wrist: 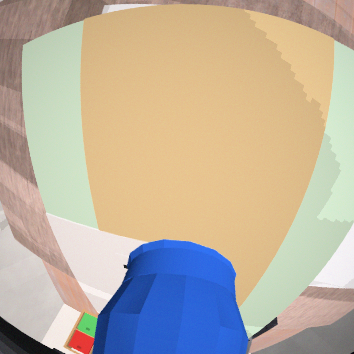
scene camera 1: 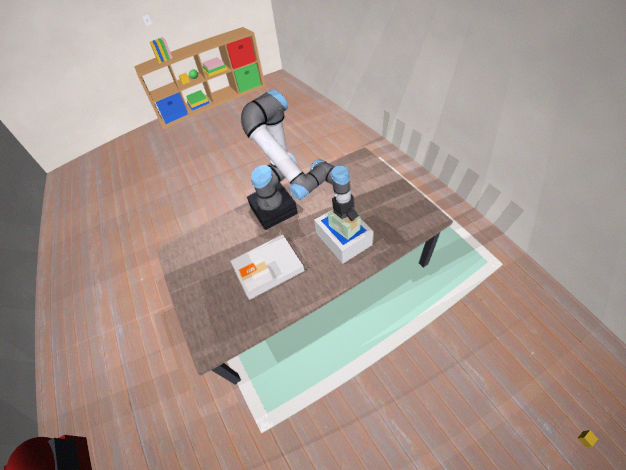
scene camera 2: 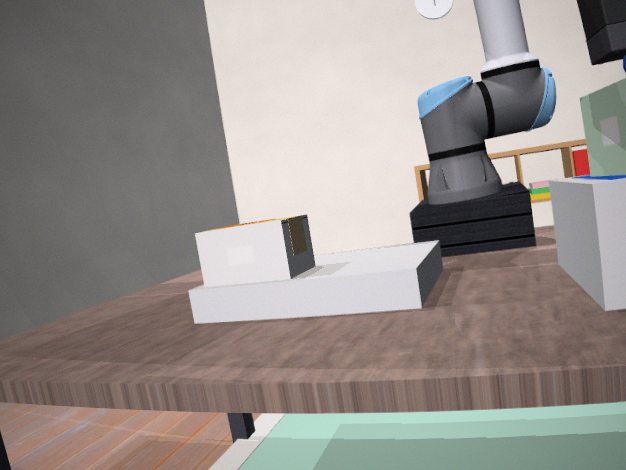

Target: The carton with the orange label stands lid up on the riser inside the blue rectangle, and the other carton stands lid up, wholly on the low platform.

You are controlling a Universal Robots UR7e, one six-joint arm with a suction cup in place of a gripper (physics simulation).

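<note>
A pale green carton (scene camera 1: 347, 228) (scene camera 2: 604, 126) stands lid up on the white riser (scene camera 1: 348, 248) (scene camera 2: 586, 237), inside the blue rectangle (scene camera 1: 361, 234) (scene camera 2: 601, 176). Its tan lid strip (wrist: 197, 123) fills the wrist view. My blue suction cup (scene camera 1: 344, 213) (wrist: 180, 247) sits down on this lid and is sealed on it. The white carton with the orange label (scene camera 1: 254, 270) (scene camera 2: 242, 252) lies on its side on the low platform (scene camera 1: 285, 255) (scene camera 2: 323, 293), label face up and lid end facing sideways.
The arm's black base (scene camera 1: 272, 207) (scene camera 2: 472, 219) stands at the table's back edge behind the platform. The wooden table (scene camera 1: 227, 313) (scene camera 2: 353, 353) stands on a green mat (scene camera 1: 353, 328). A shelf unit (scene camera 1: 146, 65) is against the far wall.
</note>
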